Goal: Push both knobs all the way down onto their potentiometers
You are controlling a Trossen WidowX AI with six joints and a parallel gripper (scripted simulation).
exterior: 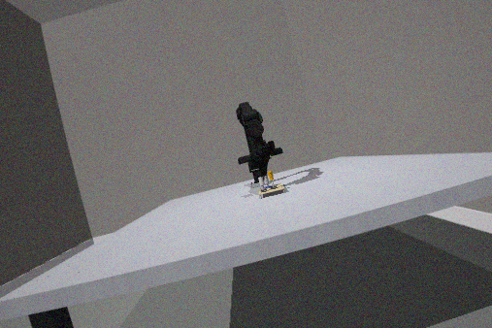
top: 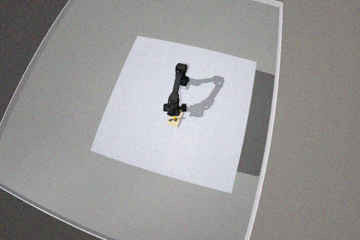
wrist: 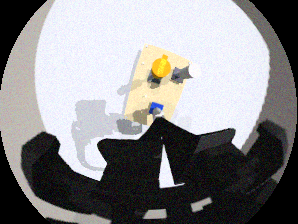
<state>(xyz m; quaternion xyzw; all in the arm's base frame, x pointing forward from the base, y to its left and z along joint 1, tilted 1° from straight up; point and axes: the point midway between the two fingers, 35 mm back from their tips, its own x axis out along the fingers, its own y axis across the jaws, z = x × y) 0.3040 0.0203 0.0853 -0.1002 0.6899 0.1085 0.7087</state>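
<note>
My gripper tip is 3 cm above the blue knob. The rest, counted from my gripper tip: orange knob (6 cm ahead, 2 cm to the left).
</note>
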